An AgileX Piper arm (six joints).
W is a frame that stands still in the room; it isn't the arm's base.
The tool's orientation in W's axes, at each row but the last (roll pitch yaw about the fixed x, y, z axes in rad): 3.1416 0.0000 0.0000; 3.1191 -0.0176 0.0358; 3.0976 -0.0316 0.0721; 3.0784 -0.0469 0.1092; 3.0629 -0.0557 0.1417; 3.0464 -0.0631 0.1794; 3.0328 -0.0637 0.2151; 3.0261 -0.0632 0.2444; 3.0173 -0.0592 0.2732
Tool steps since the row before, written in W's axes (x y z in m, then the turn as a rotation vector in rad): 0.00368 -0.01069 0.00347 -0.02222 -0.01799 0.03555; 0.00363 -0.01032 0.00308 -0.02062 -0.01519 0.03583; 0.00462 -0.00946 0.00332 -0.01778 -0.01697 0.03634; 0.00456 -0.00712 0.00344 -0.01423 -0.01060 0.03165; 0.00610 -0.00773 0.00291 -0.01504 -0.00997 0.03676; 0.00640 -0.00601 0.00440 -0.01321 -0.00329 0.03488; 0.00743 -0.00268 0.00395 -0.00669 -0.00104 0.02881; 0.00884 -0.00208 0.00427 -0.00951 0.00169 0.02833; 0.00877 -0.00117 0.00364 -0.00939 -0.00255 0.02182
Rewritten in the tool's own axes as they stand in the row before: 0.00368 0.01069 -0.00347 -0.02222 0.01799 -0.03555; 0.00331 0.01051 -0.00279 -0.02052 0.01525 -0.03586; 0.00403 0.00990 -0.00276 -0.01780 0.01725 -0.03620; 0.00391 0.00777 -0.00278 -0.01380 0.01101 -0.03170; 0.00510 0.00869 -0.00195 -0.01423 0.01068 -0.03688; 0.00549 0.00741 -0.00337 -0.01136 0.00427 -0.03542; 0.00692 0.00456 -0.00304 -0.00491 0.00276 -0.02905; 0.00833 0.00456 -0.00325 -0.00701 -0.00059 -0.02909; 0.00833 0.00386 -0.00270 -0.00842 0.00269 -0.02219
